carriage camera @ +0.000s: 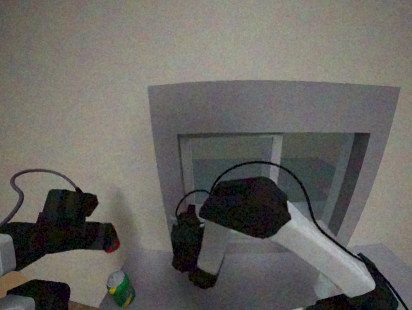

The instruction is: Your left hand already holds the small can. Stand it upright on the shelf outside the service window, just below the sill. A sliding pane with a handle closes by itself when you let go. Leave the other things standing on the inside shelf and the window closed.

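Frame: origin at the left arm's base, x ahead, y left, z up, level; millimetres.
Where they show: left gripper, between the fingertips: (108, 234).
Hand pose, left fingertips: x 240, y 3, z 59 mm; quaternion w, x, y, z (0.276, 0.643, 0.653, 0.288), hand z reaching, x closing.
Observation:
Each offset is from my left fingertips to the top centre of the thing. Level surfaces: height alone.
My left gripper (111, 239) is at the left, in front of the wall and left of the window. It is shut on the small can {dx -5, dy +0, dz +35 mm} (114, 242); a red and dark part of the can shows at the fingertips. My right gripper (189, 216) is at the lower left of the window, shut on the pane's handle, which is hidden behind the gripper and arm. The sliding pane (276, 155) has a pale frame; its lower part is mostly hidden by my right arm. The outside shelf below the sill cannot be made out.
A green and yellow can {dx -72, dy -23, dz -118 mm} (121, 290) stands upright on the grey inside shelf {dz -241 mm} (155, 287), at the lower left below my left gripper. A thick grey frame (265, 107) surrounds the window. My right arm (320, 245) crosses the window's lower part from the right.

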